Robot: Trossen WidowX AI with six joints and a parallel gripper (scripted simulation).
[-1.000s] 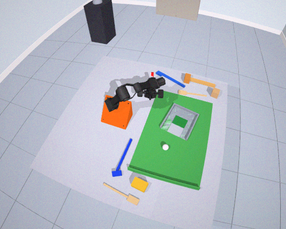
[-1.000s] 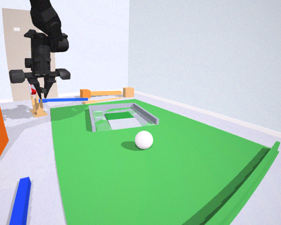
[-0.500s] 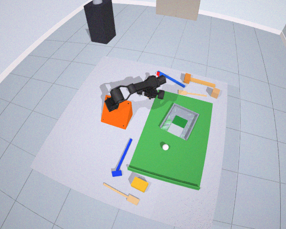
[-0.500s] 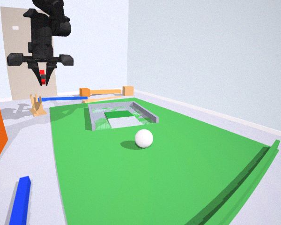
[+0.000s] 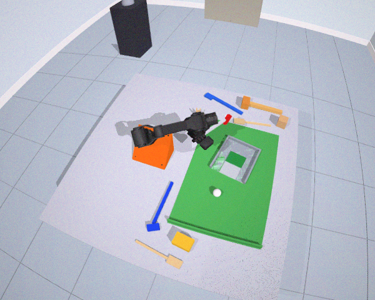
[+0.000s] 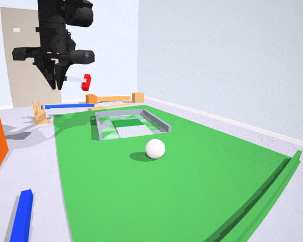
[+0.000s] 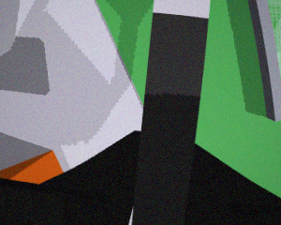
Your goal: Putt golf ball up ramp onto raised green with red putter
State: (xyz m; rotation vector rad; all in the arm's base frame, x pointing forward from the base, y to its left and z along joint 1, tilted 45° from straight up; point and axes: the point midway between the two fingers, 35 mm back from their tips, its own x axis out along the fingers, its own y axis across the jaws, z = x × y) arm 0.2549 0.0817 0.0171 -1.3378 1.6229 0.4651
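The red putter lies 11 cm to the left of my gripper tip, 5 cm ahead of it and 2 cm above it. Round my gripper tip: small wooden rack: 25 cm to the left, 11 cm below, 9 cm behind; then green mat: 22 cm ahead, 14 cm below, 4 cm to the right; then white golf ball: 19 cm to the right, 19 cm ahead, 12 cm below.
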